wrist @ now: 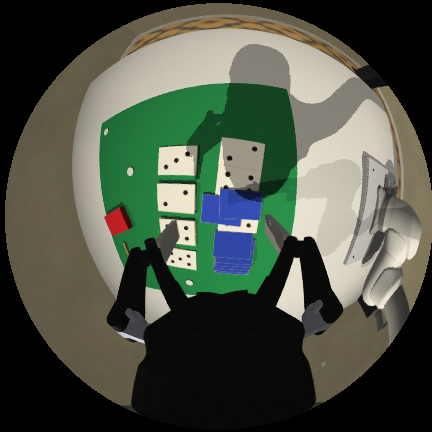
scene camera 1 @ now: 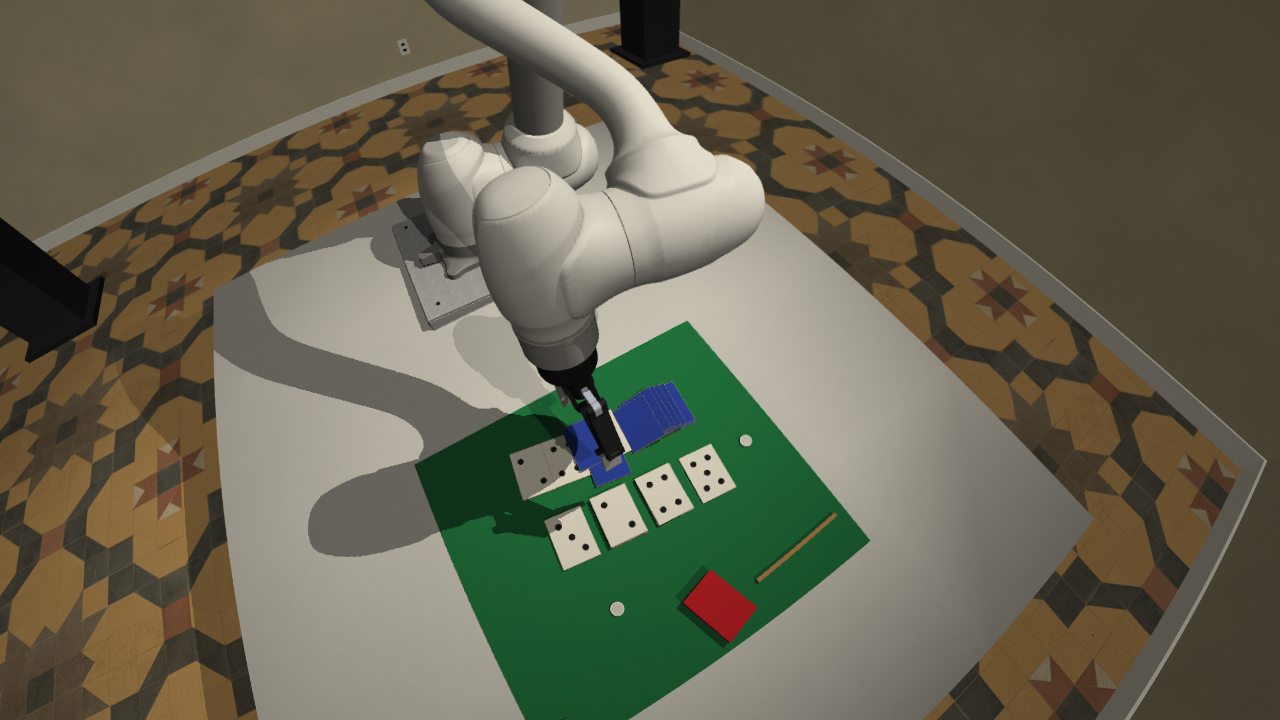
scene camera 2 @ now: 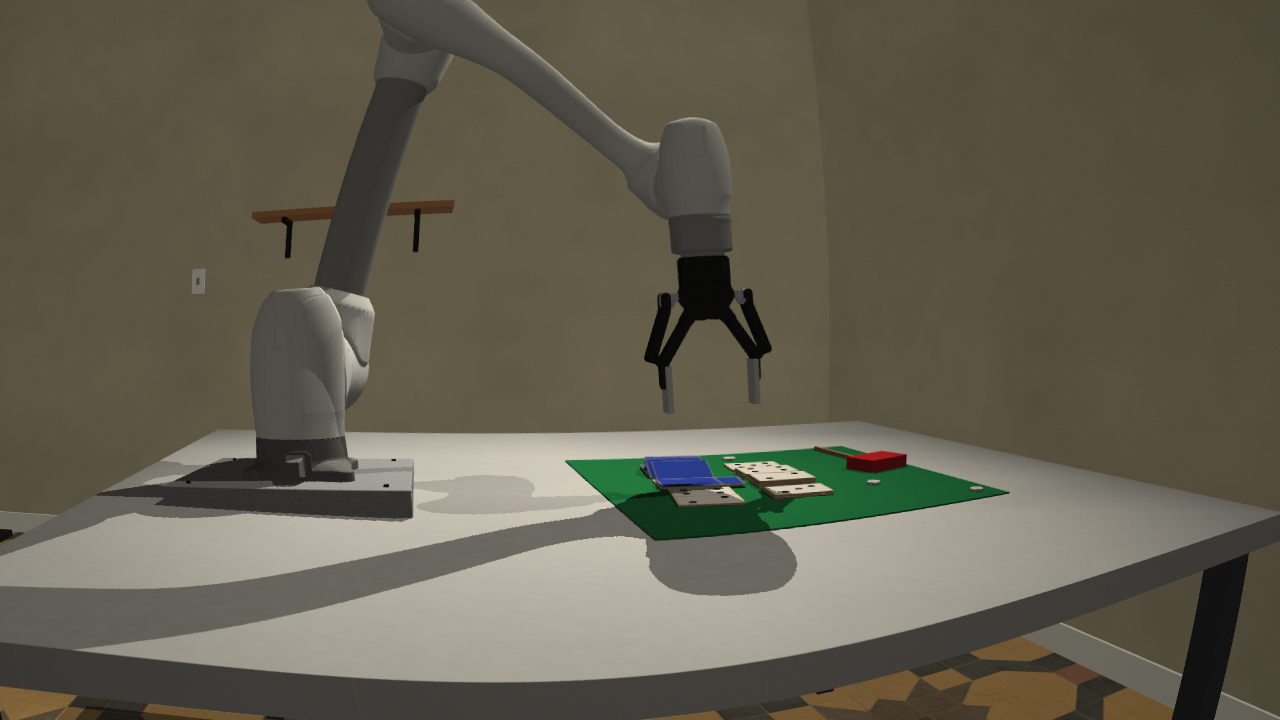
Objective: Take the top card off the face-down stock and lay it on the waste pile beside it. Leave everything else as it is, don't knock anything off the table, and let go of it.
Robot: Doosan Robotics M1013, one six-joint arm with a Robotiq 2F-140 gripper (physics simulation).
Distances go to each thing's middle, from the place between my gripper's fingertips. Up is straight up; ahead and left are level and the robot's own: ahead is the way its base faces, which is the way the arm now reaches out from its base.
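Green mat (scene camera 1: 556, 641) 11 cm ahead of my hand and 13 cm below it; red box (scene camera 1: 719, 605) 31 cm ahead of the hand, 2 cm to the left of it and 11 cm below it.
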